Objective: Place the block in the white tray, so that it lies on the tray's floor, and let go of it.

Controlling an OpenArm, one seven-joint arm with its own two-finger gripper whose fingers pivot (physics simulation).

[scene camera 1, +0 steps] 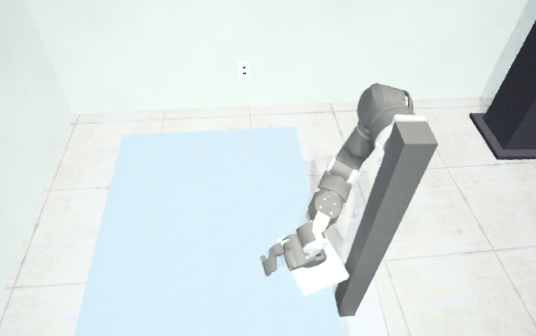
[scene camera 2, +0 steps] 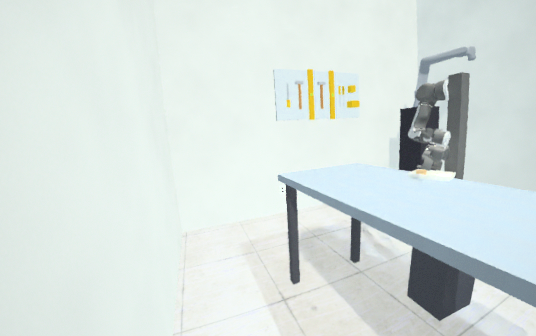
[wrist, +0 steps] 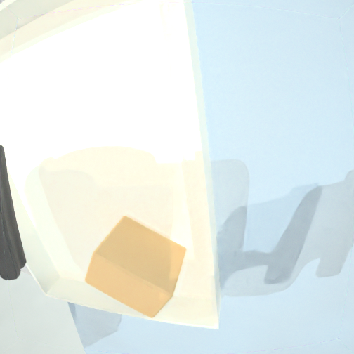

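The orange block (scene camera 2: 421,171) (wrist: 135,265) is inside the white tray (scene camera 1: 322,281) (scene camera 2: 445,176) (wrist: 100,100), near a corner and close to one end wall. In the wrist view it is turned at an angle to the walls, and its lower corner overlaps the wall; whether it touches that wall is hard to tell. The block does not show in scene camera 1. My gripper (scene camera 1: 295,267) (scene camera 2: 430,168) is open, its fingers spread wide, above the tray and apart from the block. One dark finger (wrist: 9,230) shows at the left edge of the wrist view.
The tray stands on the blue table (scene camera 1: 200,200) (scene camera 2: 390,200) (wrist: 280,100) near its edge, beside the dark upright post (scene camera 1: 380,220) (scene camera 2: 458,125) that carries the arm. A tool board (scene camera 2: 295,112) hangs on the wall.
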